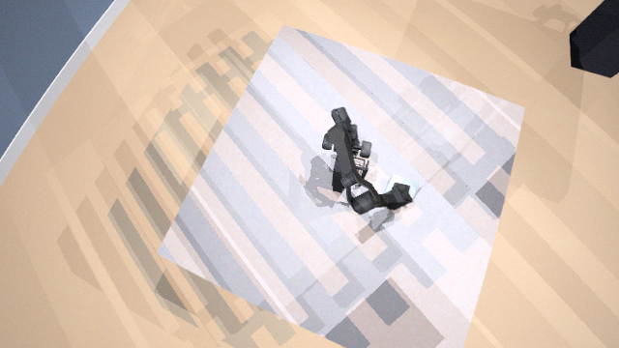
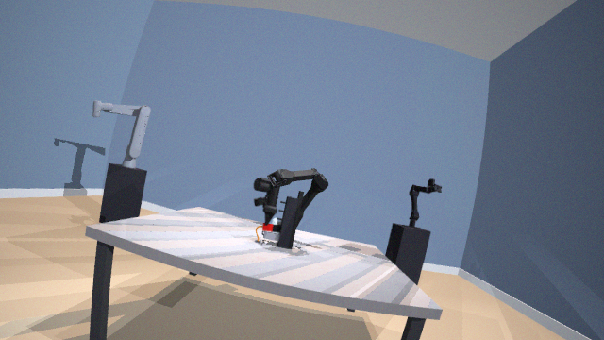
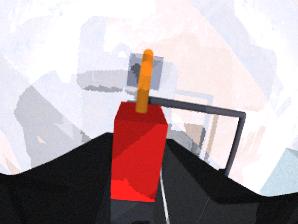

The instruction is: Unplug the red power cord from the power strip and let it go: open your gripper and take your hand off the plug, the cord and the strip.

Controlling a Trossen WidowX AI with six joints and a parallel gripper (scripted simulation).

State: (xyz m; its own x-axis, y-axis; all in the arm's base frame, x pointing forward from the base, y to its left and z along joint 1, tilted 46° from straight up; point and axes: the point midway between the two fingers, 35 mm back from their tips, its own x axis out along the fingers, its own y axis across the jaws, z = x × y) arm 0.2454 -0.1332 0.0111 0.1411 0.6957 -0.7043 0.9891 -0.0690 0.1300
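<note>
The red plug is 3 cm to the left of my gripper tip. The rest, counted from my gripper tip: black strip: 1 cm behind, 11 cm to the left, 3 cm above.
</note>
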